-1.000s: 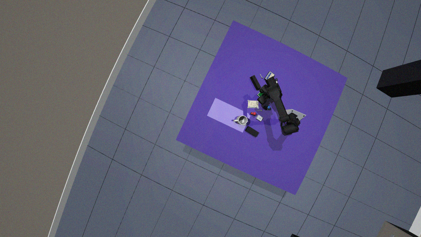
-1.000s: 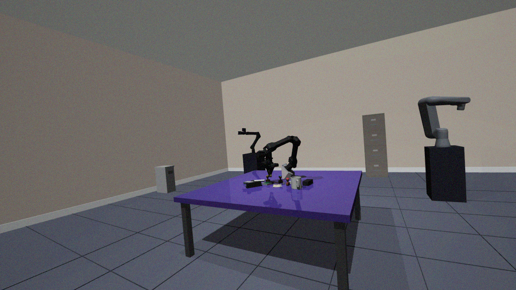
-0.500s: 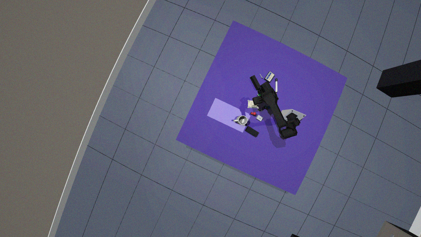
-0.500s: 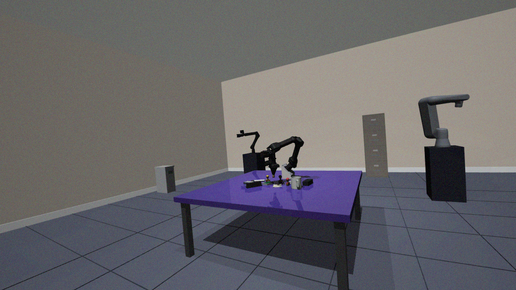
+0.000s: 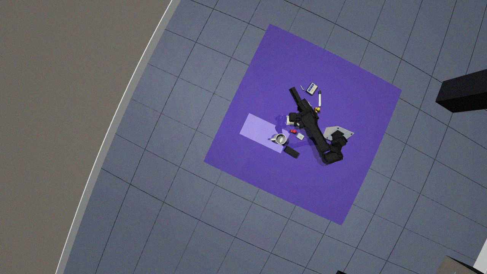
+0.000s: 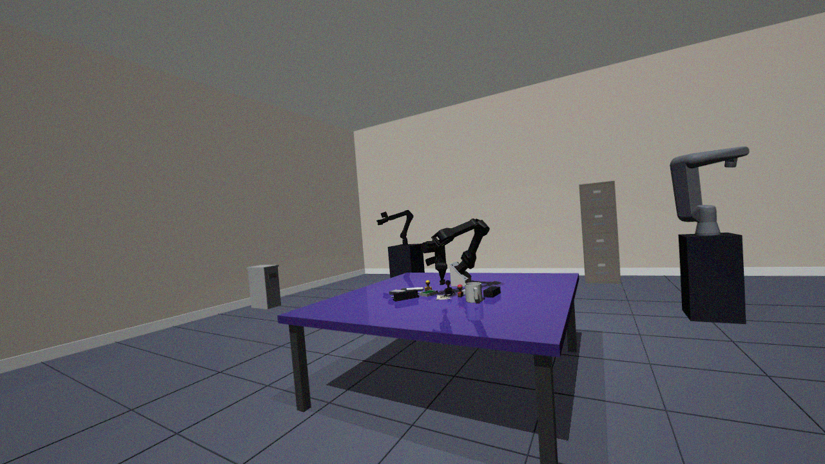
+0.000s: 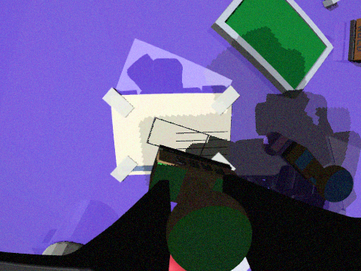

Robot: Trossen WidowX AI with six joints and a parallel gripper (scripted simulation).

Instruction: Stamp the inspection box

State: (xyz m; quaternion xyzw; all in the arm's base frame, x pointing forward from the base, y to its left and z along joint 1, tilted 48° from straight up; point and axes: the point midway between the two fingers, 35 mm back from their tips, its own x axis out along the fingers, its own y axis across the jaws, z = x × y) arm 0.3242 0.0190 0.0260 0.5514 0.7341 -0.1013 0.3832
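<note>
Now: the cream card 90 mm below my gripper tip and 10 mm ahead of it. Also, from my gripper tip: green stamp right at my gripper tip; then red stamp 90 mm to the left, 70 mm below, 30 mm behind; then blue stamp 120 mm behind, 70 mm below, 20 mm to the right.
</note>
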